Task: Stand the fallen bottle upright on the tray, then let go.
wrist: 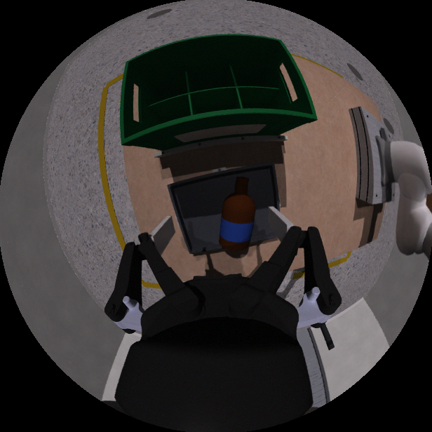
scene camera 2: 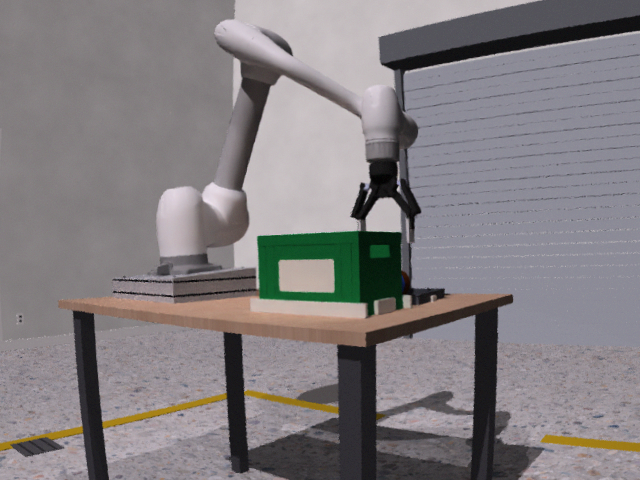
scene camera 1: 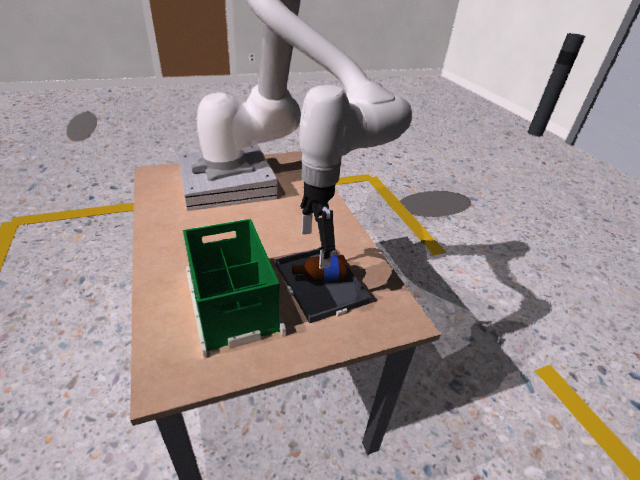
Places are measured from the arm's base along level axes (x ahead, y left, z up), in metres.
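Pixels of known places: gripper, between the fingertips: [scene camera 1: 315,249]; arm's base, origin of its link: [scene camera 2: 184,272] [scene camera 1: 225,166].
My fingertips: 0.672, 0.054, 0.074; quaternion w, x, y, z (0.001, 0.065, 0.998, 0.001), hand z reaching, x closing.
Observation:
For each thing: its top centre in the pictures, then the offset to it from my fingertips, as dx, dy, dz. Level surfaces: height alone.
- brown bottle with a blue label, centre of its top: [scene camera 1: 319,259] -0.033, +0.034, -0.073
- black tray, centre of its top: [scene camera 2: 388,291] [scene camera 1: 321,277] -0.011, +0.035, -0.127
- tall green crate with dividers, centre of its top: [scene camera 2: 329,234] [scene camera 1: 227,254] -0.041, -0.226, +0.023
- wooden table, height of its surface: dz -0.152
The brown bottle with a blue label [scene camera 1: 313,269] [wrist: 237,215] lies on its side on the black tray [scene camera 1: 330,300] [scene camera 2: 430,296] [wrist: 197,200]. In the scene camera 1 view its neck points left, towards the green crate; in the wrist view the neck points up. In the scene camera 2 view a sliver of the bottle [scene camera 2: 406,281] shows behind the crate. My gripper [scene camera 1: 316,241] [scene camera 2: 386,230] [wrist: 219,219] is open and empty, pointing down above the bottle. In the wrist view its two fingers appear on either side of the bottle, apart from it.
A tall green crate with dividers [scene camera 1: 240,315] [scene camera 2: 310,248] [wrist: 225,119] stands beside the tray, with pale blocks along its base. The arm's grey base plate [scene camera 1: 227,186] [scene camera 2: 142,286] is at the table's far end. The wooden table [scene camera 1: 170,379] carries them all.

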